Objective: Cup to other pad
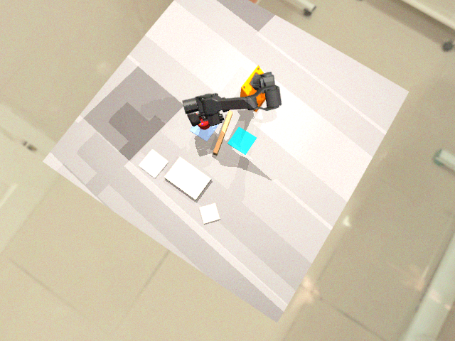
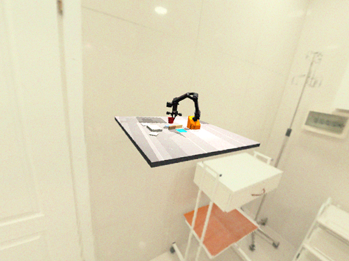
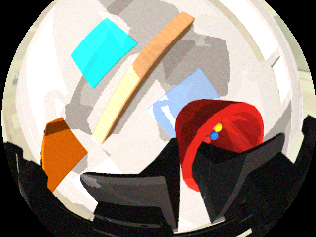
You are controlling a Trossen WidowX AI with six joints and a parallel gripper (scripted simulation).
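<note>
Now: gripper tip 170 mm to the right of the cyan pad and 90 mm above it. Round my gripper tip: red cup: 20 mm to the right, 20 mm ahead; pale blue pad: 90 mm below, 30 mm ahead, 20 mm to the right; wooden bar: 80 mm to the left, 70 mm below, 10 mm ahead.
</note>
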